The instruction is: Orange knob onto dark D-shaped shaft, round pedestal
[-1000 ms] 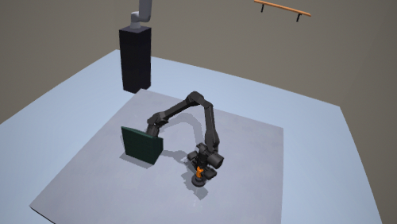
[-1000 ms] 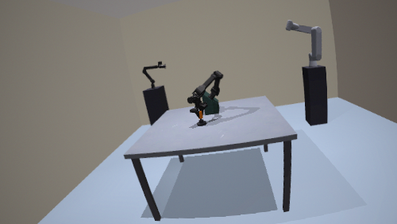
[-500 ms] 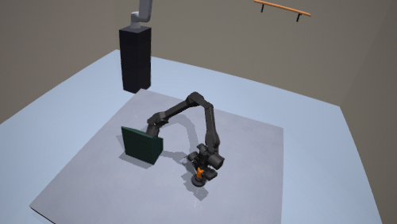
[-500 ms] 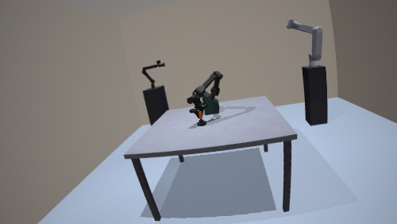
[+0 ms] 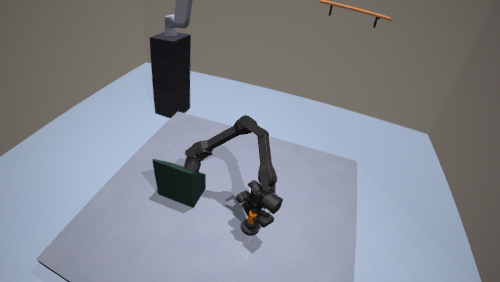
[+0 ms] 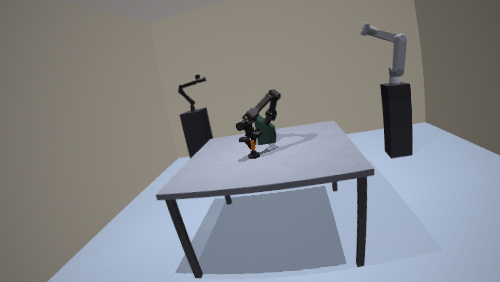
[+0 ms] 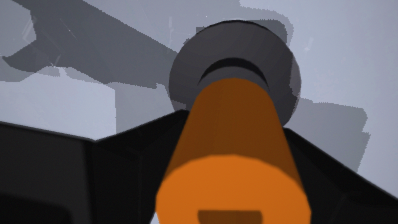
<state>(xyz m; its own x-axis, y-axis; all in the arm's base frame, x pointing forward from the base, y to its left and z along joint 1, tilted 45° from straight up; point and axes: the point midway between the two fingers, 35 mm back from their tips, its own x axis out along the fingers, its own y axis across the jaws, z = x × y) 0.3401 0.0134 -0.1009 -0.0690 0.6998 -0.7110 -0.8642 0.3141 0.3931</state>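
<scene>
The orange knob is 20 mm above my gripper tip. The rest, counted from my gripper tip: pedestal 40 mm below.
</scene>
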